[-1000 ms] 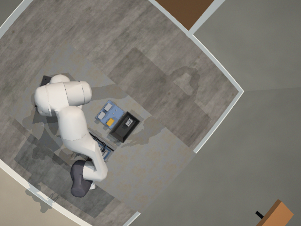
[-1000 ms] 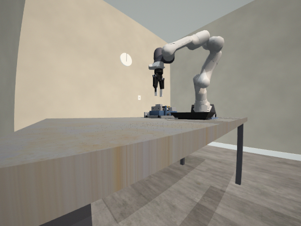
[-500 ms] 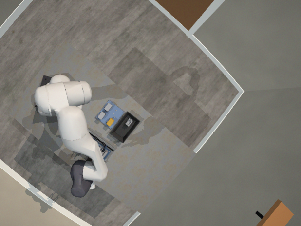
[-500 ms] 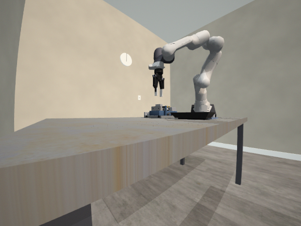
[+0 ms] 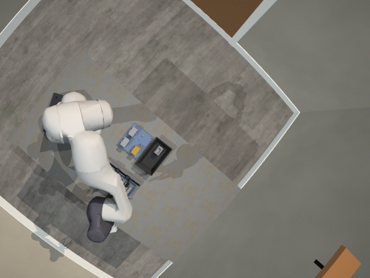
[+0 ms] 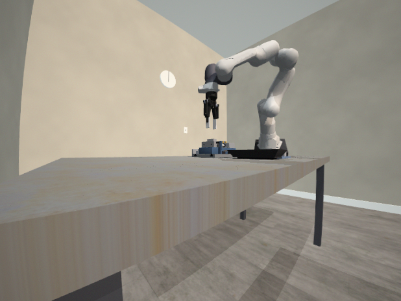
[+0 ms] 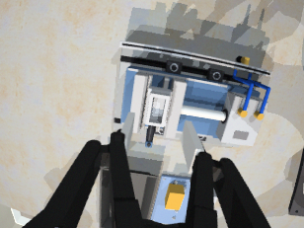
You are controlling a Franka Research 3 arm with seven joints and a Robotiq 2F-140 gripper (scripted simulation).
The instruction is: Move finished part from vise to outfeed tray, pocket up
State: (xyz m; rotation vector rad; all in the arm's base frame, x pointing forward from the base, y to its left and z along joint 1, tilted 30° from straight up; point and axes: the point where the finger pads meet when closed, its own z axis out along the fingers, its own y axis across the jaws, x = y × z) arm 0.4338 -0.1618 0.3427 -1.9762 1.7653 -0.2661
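My gripper is now 170 mm above the blue vise, 70 mm past it and 10 mm to the left of it. Round my hand: orange block: 250 mm to the left, 190 mm below, 130 mm behind; then blue fixture plate: 280 mm to the left, 210 mm below, 180 mm behind.
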